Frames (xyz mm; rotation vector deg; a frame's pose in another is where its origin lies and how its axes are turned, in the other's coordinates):
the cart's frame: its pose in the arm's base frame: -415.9 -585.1 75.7 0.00 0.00 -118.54
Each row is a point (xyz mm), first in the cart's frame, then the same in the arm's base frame.
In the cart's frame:
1: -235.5 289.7 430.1
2: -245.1 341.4 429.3
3: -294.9 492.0 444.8
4: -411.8 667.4 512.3
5: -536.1 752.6 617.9
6: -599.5 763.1 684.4
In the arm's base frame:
1: -48.9 -516.6 505.8
2: 1.1 -532.9 505.0
3: 157.2 -561.1 520.5
4: 367.1 -542.2 588.0
5: 501.4 -473.7 693.6
6: 540.9 -423.0 760.1

